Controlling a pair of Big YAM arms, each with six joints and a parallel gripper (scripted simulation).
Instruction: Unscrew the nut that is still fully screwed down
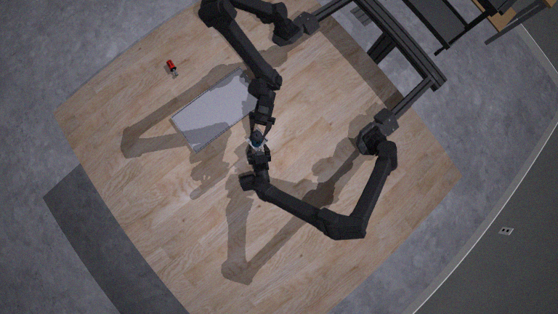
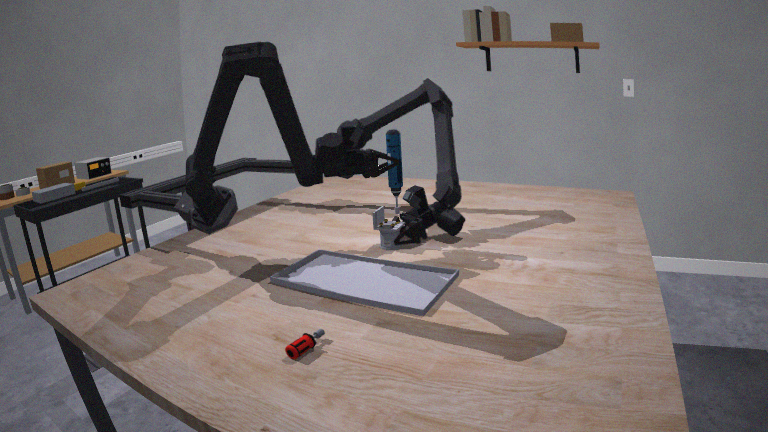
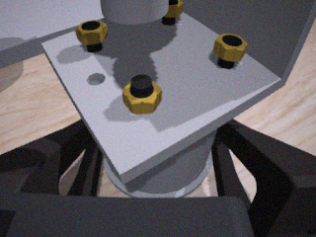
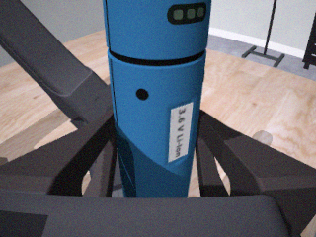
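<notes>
Right now my left hand is 10 mm below the joint module. From my left hand the other things lie so: driver tip 20 mm ahead, 20 mm to the left, 90 mm above; then grey bracket plate 50 mm above; then nut 10 mm ahead, 20 mm to the left, 50 mm above.
</notes>
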